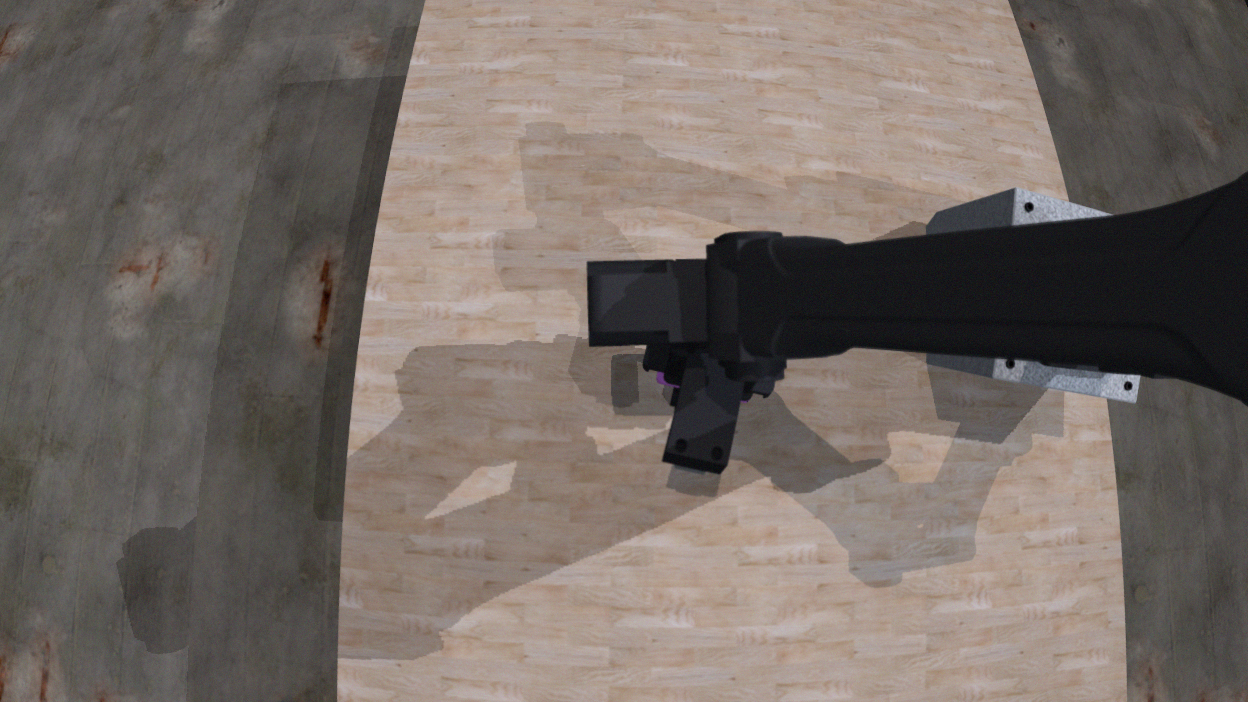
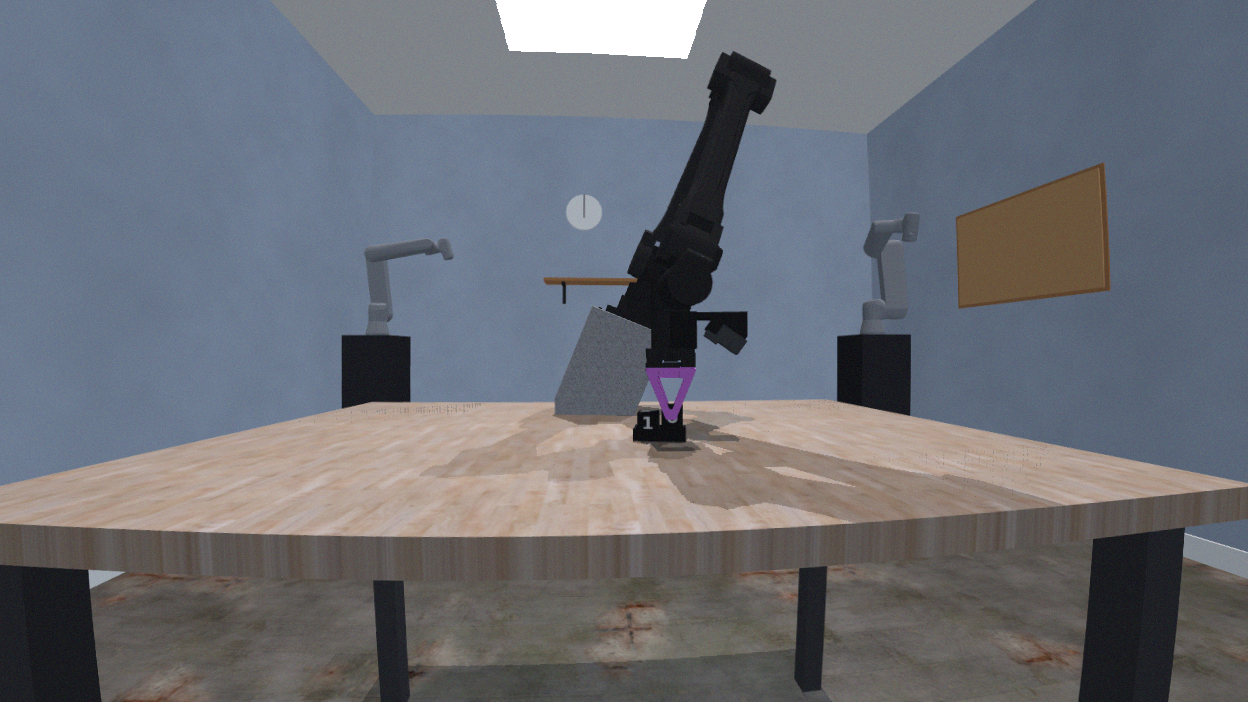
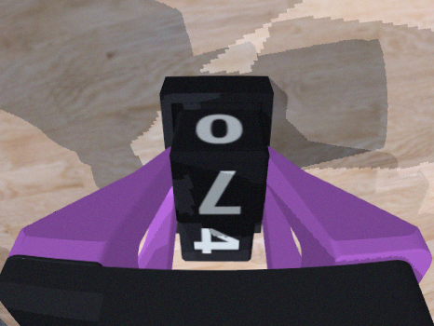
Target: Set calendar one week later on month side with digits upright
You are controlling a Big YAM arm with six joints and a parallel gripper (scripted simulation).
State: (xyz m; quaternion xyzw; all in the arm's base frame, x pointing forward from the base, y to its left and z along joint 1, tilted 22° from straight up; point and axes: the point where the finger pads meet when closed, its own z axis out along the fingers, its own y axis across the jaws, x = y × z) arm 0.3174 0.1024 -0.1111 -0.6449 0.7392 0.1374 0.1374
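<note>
Now: hand 30 mm above the black tray and 20 mm to the left of it. Also, from my hand: black cube (right at my hand).
</note>
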